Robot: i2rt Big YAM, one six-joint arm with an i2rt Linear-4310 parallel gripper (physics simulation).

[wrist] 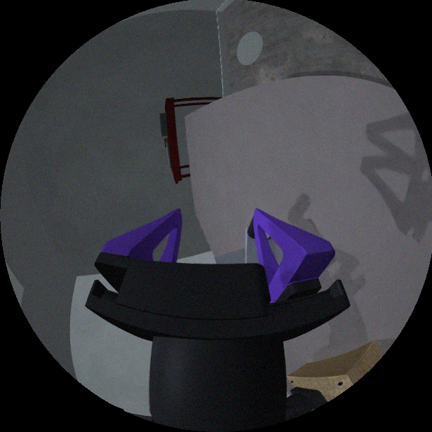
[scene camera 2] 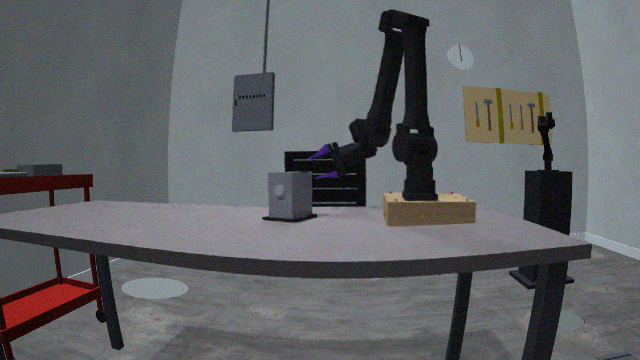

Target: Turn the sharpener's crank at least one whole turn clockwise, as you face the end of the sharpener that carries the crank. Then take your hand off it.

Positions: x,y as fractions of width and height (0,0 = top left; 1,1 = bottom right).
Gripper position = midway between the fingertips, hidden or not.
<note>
In view: the gripper (wrist: 0.50,0.50) and a grey sharpener (scene camera 2: 0.45,0.54).
The grey sharpener also shows in the wrist view (wrist: 0.55,0.59).
</note>
